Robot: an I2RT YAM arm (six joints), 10 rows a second.
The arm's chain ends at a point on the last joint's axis. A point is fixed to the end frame.
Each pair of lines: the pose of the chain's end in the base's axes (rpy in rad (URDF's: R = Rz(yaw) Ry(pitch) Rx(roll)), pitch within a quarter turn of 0, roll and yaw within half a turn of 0; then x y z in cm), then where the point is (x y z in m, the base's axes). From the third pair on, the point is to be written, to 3 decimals.
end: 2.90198, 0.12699, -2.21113, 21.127, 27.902, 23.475
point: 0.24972 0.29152 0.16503
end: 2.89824, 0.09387, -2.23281, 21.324, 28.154, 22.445
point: 0.25031 0.29154 0.15359
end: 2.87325, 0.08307, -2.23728, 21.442, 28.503, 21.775
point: 0.250 0.295 0.146
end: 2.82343, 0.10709, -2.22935, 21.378, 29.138, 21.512
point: 0.247 0.306 0.143
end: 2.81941, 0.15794, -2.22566, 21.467, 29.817, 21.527
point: 0.250 0.316 0.145
